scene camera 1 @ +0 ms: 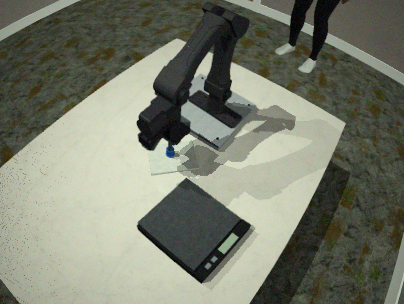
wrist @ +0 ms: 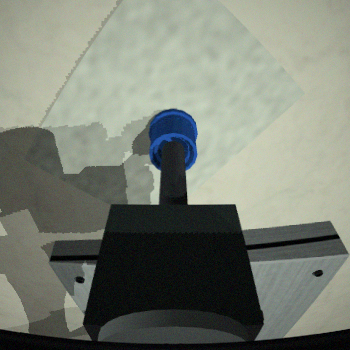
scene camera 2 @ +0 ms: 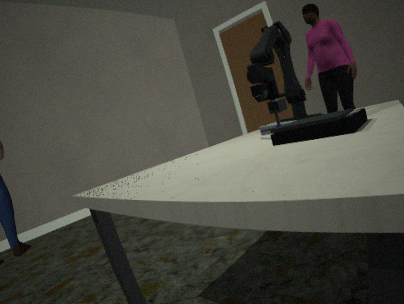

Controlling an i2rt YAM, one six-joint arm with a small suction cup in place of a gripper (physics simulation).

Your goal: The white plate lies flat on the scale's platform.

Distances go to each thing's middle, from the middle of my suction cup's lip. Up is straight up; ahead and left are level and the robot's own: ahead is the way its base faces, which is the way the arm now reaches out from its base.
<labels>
I see the white plate (scene camera 1: 184, 159) 1 cm to the left of my suction cup and 2 cm below it. Round my suction cup: black scale (scene camera 1: 193, 229): 16 cm ahead, 22 cm to the left.
</labels>
